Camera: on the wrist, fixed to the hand. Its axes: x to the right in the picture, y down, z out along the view.
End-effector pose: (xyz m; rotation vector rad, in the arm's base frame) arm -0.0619 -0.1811 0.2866 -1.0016 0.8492 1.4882
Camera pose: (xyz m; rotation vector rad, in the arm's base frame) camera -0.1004 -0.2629 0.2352 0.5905 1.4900 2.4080
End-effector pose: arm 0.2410 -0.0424 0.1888 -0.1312 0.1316 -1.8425
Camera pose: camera 0.2701 -0.0712 0.0932 -0.1618 -0.4422 -0.2894
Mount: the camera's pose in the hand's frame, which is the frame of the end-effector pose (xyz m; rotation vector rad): 0.0177 0.0506 -0.0891 0.4218 -0.5408 1.4843
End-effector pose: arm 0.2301 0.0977 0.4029 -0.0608 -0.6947 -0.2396
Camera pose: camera 0.3111 0.1313 0.3471 -0.2233 -1.0488 1.3887
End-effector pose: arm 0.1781 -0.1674 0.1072 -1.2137 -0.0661 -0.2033
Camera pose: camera 0.1999 -0.2359 0.0321 -0.6171 0.3113 1.3663
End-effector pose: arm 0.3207 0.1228 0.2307 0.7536 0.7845 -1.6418
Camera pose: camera 0.3738 0.1769 0.1595 0.7861 -0.5213 -0.5212
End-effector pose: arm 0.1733 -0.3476 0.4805 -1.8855 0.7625 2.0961
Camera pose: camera 0.2223 -0.4389 0.4711 0.2060 -1.9704 -1.8507
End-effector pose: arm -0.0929 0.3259 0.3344 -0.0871 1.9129 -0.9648
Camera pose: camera -0.1554 0.4050 0.3091 1.0551 0.7977 -0.1993
